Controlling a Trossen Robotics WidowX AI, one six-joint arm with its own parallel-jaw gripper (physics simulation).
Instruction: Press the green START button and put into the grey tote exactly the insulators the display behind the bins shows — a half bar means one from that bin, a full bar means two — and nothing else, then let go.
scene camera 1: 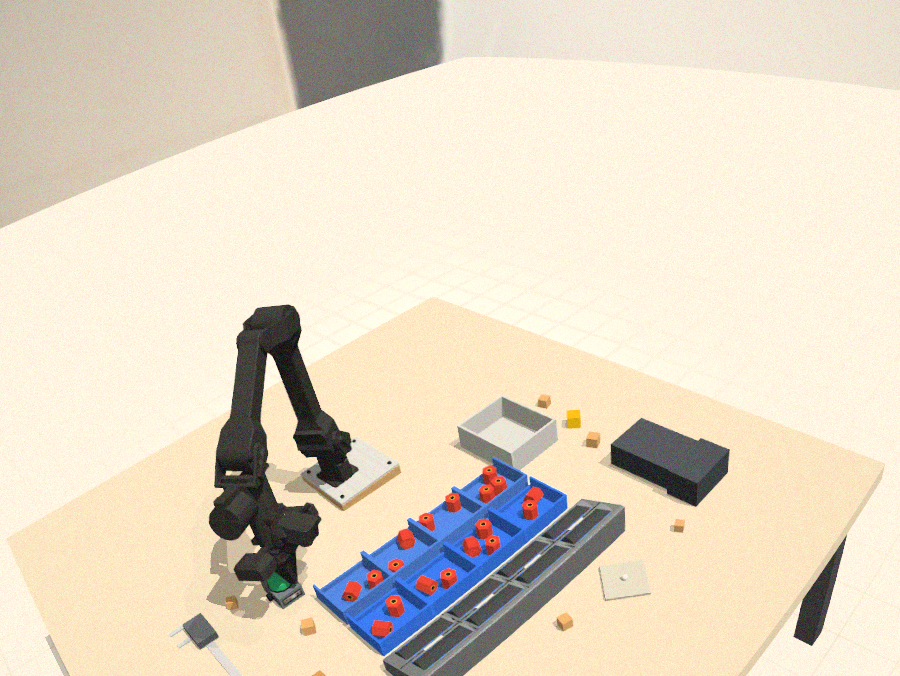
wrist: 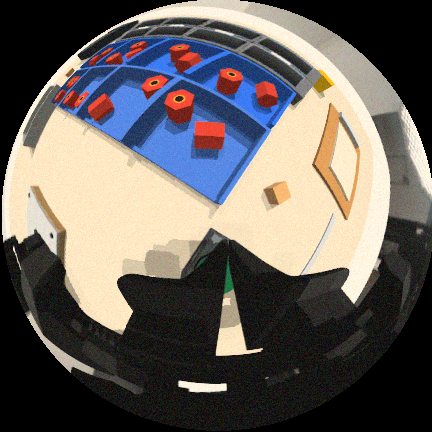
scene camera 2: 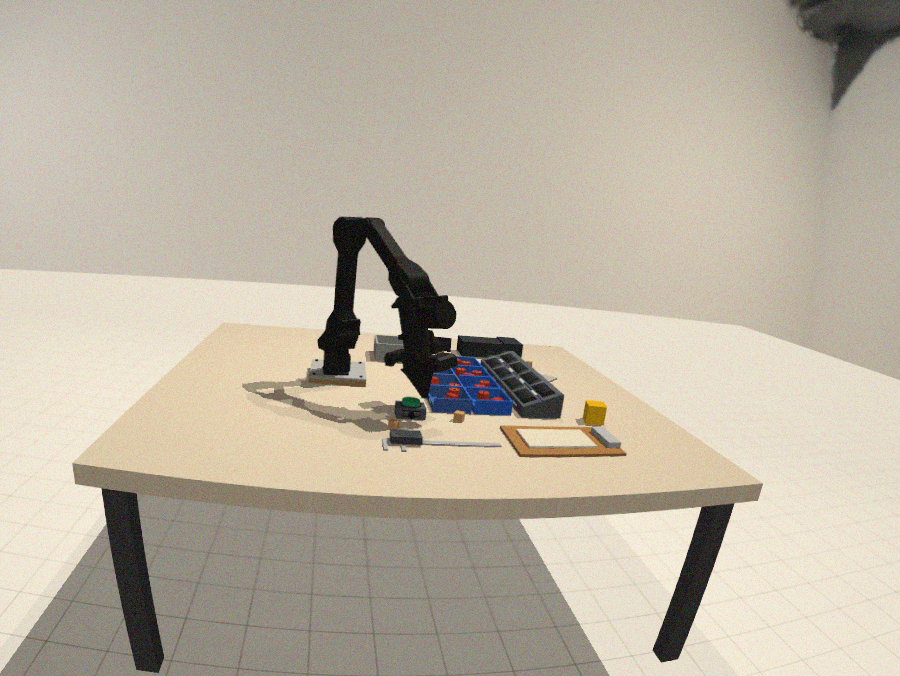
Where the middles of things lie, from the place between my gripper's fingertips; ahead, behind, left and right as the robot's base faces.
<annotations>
I see my gripper 190 mm to the left of the grey tool (scene camera 2: pixel 404 437) and 30 mm above it. From my hand the other things lie so: grey plate (scene camera 1: pixel 637 584): 430 mm ahead, 340 mm to the left, 40 mm below; dark display bar (scene camera 1: pixel 486 638): 300 mm ahead, 210 mm to the left, 10 mm below; grey tote (scene camera 1: pixel 516 434): 30 mm ahead, 530 mm to the left, 10 mm below.
</annotations>
